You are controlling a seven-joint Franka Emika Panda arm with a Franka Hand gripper.
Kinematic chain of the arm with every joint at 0, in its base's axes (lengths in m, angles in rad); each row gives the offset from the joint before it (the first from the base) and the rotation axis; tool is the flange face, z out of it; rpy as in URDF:
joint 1: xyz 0 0 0.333 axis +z
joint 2: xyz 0 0 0 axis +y
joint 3: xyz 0 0 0.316 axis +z
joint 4: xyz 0.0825 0 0 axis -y
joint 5: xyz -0.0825 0 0.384 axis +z
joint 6: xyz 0 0 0 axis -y
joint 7: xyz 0.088 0 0 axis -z
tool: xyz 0 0 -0.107 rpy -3.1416 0 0
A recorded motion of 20 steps. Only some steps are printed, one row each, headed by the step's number.
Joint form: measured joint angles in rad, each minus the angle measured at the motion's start. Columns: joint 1, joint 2, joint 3, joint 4, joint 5, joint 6, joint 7.
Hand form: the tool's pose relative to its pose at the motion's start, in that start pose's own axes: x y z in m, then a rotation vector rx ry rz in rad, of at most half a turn. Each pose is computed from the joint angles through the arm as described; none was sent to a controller.
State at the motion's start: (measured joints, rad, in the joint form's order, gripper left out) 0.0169 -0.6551 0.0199 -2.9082 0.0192 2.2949 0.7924
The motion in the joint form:
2: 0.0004 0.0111 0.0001 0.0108 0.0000 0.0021 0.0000
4: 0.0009 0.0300 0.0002 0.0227 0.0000 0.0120 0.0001
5: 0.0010 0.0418 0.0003 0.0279 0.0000 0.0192 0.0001
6: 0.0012 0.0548 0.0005 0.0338 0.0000 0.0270 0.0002
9: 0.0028 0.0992 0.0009 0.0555 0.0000 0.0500 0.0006
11: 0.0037 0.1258 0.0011 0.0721 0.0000 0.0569 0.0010
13: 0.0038 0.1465 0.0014 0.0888 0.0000 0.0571 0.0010
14: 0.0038 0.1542 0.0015 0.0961 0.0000 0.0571 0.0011
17: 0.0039 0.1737 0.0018 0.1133 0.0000 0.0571 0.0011
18: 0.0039 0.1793 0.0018 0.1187 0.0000 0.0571 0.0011
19: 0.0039 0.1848 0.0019 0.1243 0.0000 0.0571 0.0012
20: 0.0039 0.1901 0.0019 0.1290 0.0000 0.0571 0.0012
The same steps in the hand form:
2: 0.0023 -0.0027 -0.0013 0.0014 0.0012 -0.0006
4: 0.0054 -0.0063 -0.0012 0.0036 0.0031 -0.0012
5: 0.0071 -0.0081 -0.0002 0.0040 0.0034 -0.0014
6: 0.0089 -0.0101 0.0008 0.0046 0.0039 -0.0017
9: 0.0148 -0.0174 0.0044 0.0050 0.0038 -0.0034
11: 0.0186 -0.0220 0.0059 0.0030 0.0015 -0.0042
13: 0.0222 -0.0260 0.0061 0.0004 -0.0013 -0.0047
14: 0.0237 -0.0278 0.0057 0.0002 -0.0017 -0.0048
17: 0.0274 -0.0319 0.0054 -0.0013 -0.0035 -0.0053
18: 0.0286 -0.0332 0.0052 -0.0013 -0.0037 -0.0054
19: 0.0298 -0.0345 0.0048 -0.0012 -0.0037 -0.0054
20: 0.0308 -0.0356 0.0048 -0.0016 -0.0042 -0.0054

